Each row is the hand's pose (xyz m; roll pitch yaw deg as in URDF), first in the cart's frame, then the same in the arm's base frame.
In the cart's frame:
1: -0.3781 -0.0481 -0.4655 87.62 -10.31 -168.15
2: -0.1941 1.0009 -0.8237 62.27 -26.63 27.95
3: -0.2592 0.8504 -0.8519 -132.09 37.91 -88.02
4: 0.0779 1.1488 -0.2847 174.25 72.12 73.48
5: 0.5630 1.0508 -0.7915 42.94 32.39 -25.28
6: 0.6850 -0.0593 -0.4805 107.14 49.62 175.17
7: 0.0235 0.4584 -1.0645 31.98 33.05 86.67
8: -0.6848 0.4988 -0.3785 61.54 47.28 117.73
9: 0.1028 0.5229 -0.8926 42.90 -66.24 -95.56
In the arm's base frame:
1: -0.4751 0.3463 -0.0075 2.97 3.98 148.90
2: 0.0476 0.4662 0.9799 157.75 -20.77 -68.58
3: -0.0029 0.5340 0.8366 56.89 56.32 55.31
4: -0.0898 -0.1196 1.1360 -161.80 -11.86 41.03
5: 0.5888 -0.0651 0.9404 147.44 29.44 -6.88
6: 0.3133 -0.3531 -0.1483 29.08 -4.11 87.69
7: 0.2898 0.5117 0.3978 48.48 -51.17 34.40
8: -0.6799 0.4745 0.5776 35.96 -35.05 65.30
9: 0.2430 0.3295 0.4656 29.71 18.64 -137.08

